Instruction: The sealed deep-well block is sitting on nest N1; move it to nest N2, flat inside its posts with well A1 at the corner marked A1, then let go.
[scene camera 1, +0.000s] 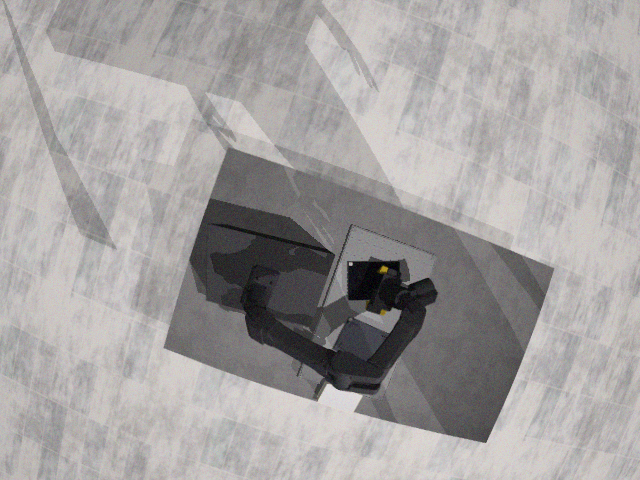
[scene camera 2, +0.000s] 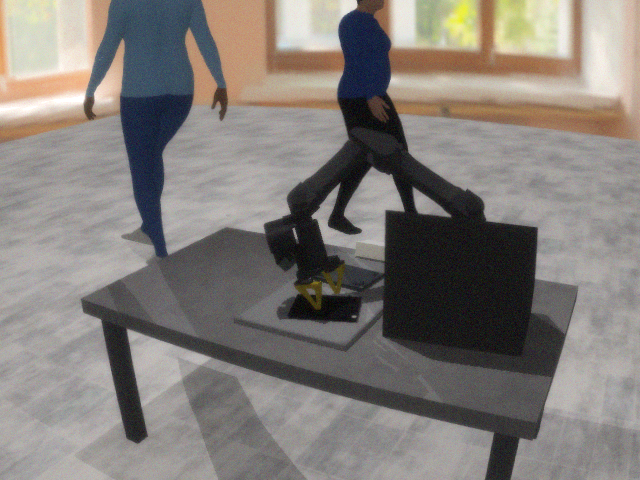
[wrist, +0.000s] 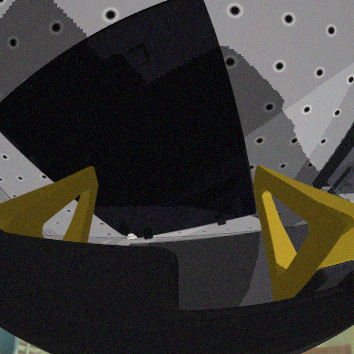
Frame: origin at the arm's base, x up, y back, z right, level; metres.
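Where they show: gripper, fingertip midpoint: (scene camera 1: 373, 286) (scene camera 2: 328, 301) (wrist: 174, 174); arm's base at its link origin: (scene camera 1: 260, 289) (scene camera 2: 470, 258).
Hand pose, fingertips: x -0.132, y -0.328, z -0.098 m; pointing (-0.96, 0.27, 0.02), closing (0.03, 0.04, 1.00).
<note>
Things, the pixels of their top centre, and the offset from my fingertips. Level surfaces: height alone.
- black deep-well block at its top centre: (wrist: 143, 188) (scene camera 2: 325, 301) (scene camera 1: 374, 281) dx +0.007, dy +0.002, dz -0.018 m
- nest at its top centre: (scene camera 2: 347, 272) (scene camera 1: 364, 343) dx +0.003, dy -0.034, dz +0.184 m
- grey table at its surface level: dx -0.028 m
- white block at its top centre: (scene camera 2: 380, 241) (scene camera 1: 340, 399) dx +0.033, dy -0.019, dz +0.378 m
The black deep-well block (scene camera 1: 360, 281) (scene camera 2: 336, 308) (wrist: 150, 125) sits on its dark nest on the perforated board, the nest mostly hidden beneath it. A small white mark shows at one corner of it in both scene views. The other nest (scene camera 1: 361, 338) (scene camera 2: 359, 277) (wrist: 346, 172), blue-grey with nothing seen on it, lies on the same board, partly hidden by the arm in the first scene view. My gripper (scene camera 1: 378, 290) (scene camera 2: 327, 301) (wrist: 174, 174) is open with yellow fingers, low above the block. In the wrist view the fingertips stand either side of the block's near part; contact cannot be told.
The light perforated board (scene camera 1: 387, 237) (scene camera 2: 305, 333) (wrist: 300, 45) lies on the grey table (scene camera 1: 465, 335) (scene camera 2: 206, 268). A tall black panel (scene camera 2: 454, 284) stands beside the board, near the arm's base. A white block (scene camera 1: 338, 400) (scene camera 2: 369, 251) is at the table's far edge. Two people are beyond the table.
</note>
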